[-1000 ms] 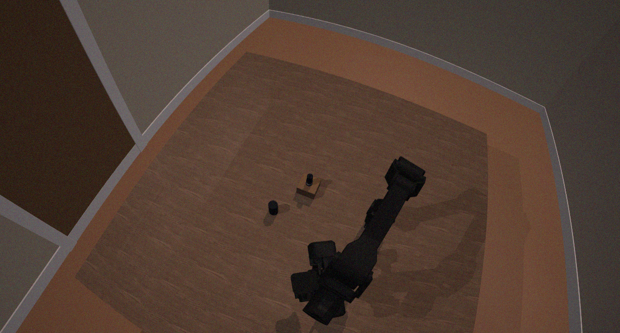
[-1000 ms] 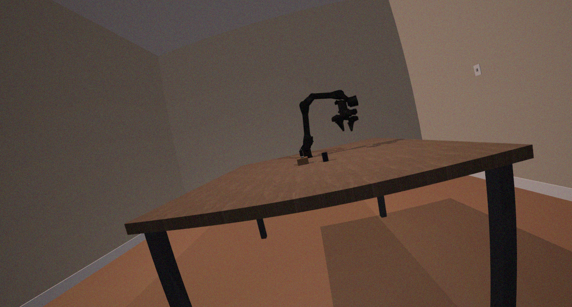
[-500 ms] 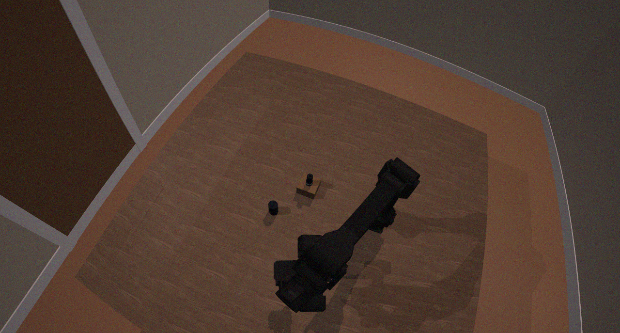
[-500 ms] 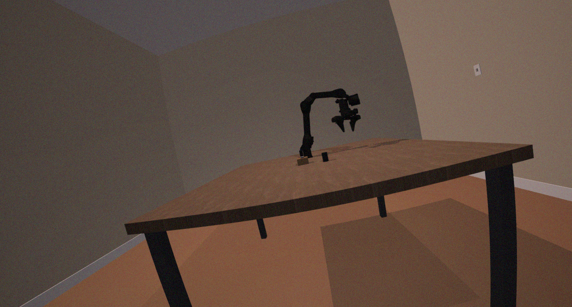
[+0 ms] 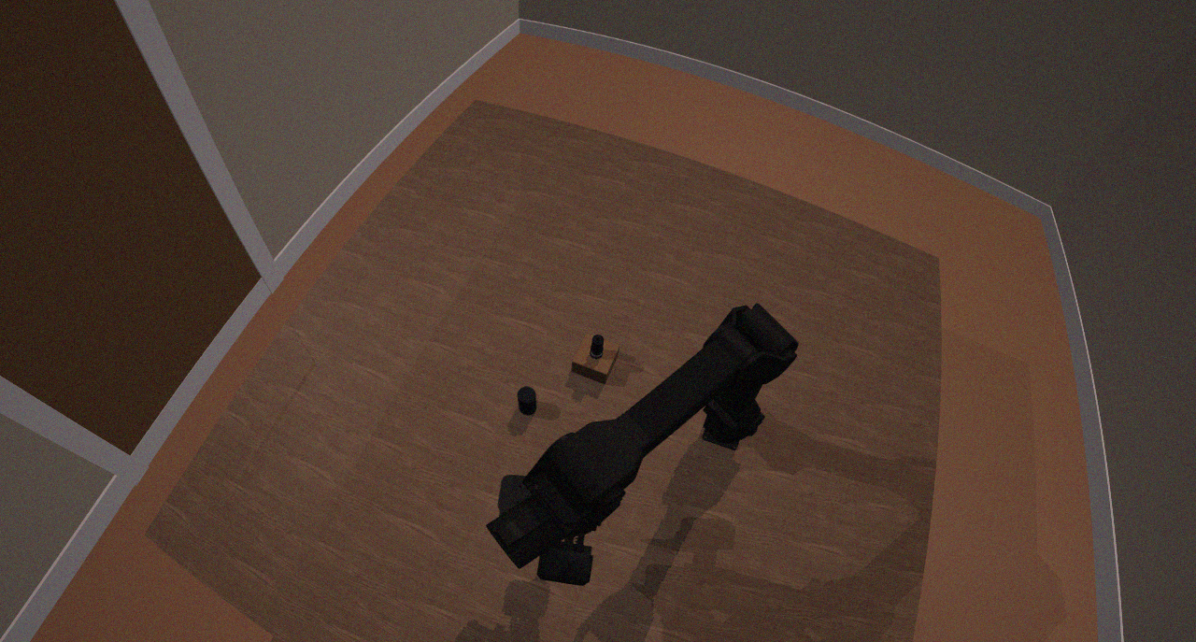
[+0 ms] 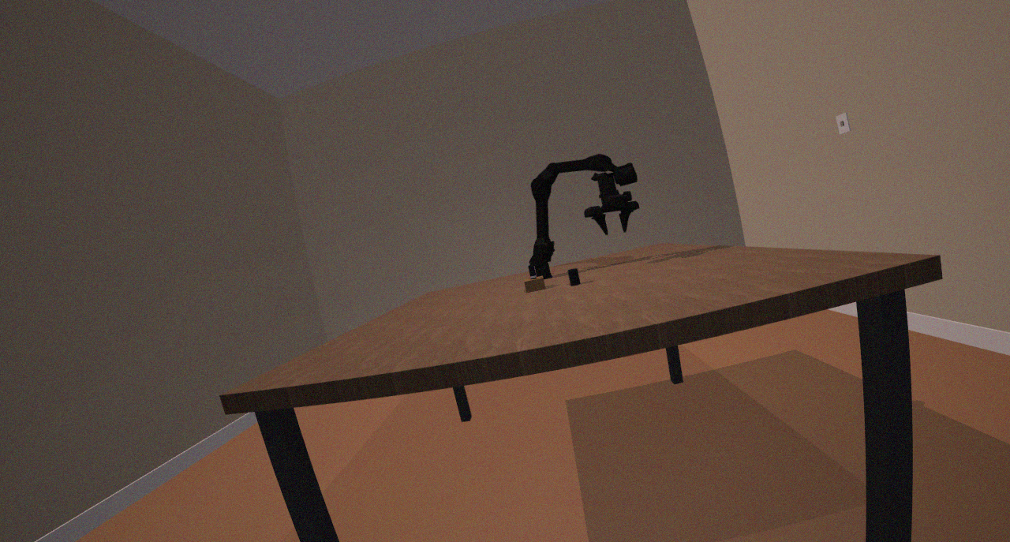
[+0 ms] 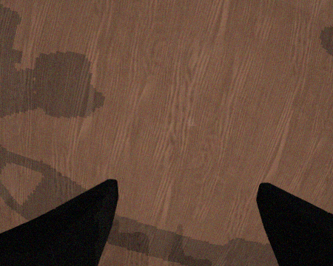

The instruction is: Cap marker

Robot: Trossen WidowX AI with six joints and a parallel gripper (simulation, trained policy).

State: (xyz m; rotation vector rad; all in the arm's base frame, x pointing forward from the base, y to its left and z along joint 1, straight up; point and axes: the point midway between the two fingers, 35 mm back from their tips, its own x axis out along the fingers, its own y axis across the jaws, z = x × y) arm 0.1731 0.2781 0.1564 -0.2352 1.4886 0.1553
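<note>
Right now the dark cap is 15 cm ahead of my gripper tip, 19 cm to the right of it and 10 cm below it. Also, from my gripper tip: dark marker (8 cm ahead, 31 cm to the right, 5 cm below); then tan holder block (8 cm ahead, 31 cm to the right, 10 cm below).
</note>
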